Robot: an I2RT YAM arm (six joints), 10 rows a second.
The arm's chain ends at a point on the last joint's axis. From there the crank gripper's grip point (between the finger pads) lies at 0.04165 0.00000 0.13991 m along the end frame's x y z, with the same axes.
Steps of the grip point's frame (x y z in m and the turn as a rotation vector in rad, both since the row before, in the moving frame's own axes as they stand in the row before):
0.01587, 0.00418, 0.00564, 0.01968, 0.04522, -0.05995
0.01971, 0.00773, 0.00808, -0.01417, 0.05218, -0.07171
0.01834, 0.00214, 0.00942, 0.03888, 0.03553, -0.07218
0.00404, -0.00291, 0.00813, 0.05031, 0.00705, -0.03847
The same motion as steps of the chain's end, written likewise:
0.00975, 0.00960, 0.00772, 0.01968, 0.04522, -0.05995
0.01251, 0.00901, 0.01043, -0.01417, 0.05218, -0.07171
0.01371, 0.01073, 0.01115, 0.03888, 0.03553, -0.07218
0.00322, 0.00574, 0.00864, 0.05031, 0.00705, -0.03847

